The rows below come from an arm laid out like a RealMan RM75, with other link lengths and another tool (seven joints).
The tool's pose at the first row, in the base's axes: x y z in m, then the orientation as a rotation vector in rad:
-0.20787 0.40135 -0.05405 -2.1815 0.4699 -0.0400
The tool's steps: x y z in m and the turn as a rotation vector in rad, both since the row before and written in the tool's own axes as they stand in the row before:
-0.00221 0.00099 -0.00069 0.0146 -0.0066 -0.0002
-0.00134 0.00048 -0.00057 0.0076 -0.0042 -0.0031
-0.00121 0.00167 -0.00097 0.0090 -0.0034 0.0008
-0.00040 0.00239 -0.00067 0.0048 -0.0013 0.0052
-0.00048 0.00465 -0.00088 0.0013 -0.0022 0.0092
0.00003 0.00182 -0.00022 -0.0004 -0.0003 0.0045
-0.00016 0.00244 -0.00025 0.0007 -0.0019 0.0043
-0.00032 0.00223 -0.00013 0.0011 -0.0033 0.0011
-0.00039 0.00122 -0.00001 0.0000 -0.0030 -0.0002
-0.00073 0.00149 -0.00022 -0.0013 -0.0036 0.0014
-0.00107 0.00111 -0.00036 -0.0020 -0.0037 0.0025
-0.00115 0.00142 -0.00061 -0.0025 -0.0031 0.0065
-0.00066 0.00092 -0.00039 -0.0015 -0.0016 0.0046
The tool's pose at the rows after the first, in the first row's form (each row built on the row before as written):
-0.21037 0.40105 -0.05409 -2.1668 0.4643 -0.0362
-0.21188 0.40081 -0.05393 -2.1598 0.4577 -0.0351
-0.21371 0.39958 -0.05450 -2.1505 0.4556 -0.0330
-0.21495 0.39795 -0.05595 -2.1445 0.4599 -0.0298
-0.21702 0.39503 -0.05908 -2.1409 0.4683 -0.0226
-0.21762 0.39392 -0.06041 -2.1402 0.4730 -0.0197
-0.21861 0.39254 -0.06218 -2.1383 0.4764 -0.0154
-0.21967 0.39142 -0.06383 -2.1367 0.4755 -0.0115
-0.22044 0.39093 -0.06473 -2.1365 0.4735 -0.0084
-0.22165 0.39025 -0.06567 -2.1371 0.4730 -0.0035
-0.22307 0.38976 -0.06616 -2.1381 0.4737 0.0023
-0.22472 0.38894 -0.06673 -2.1387 0.4791 0.0099
-0.22571 0.38838 -0.06711 -2.1389 0.4832 0.0146

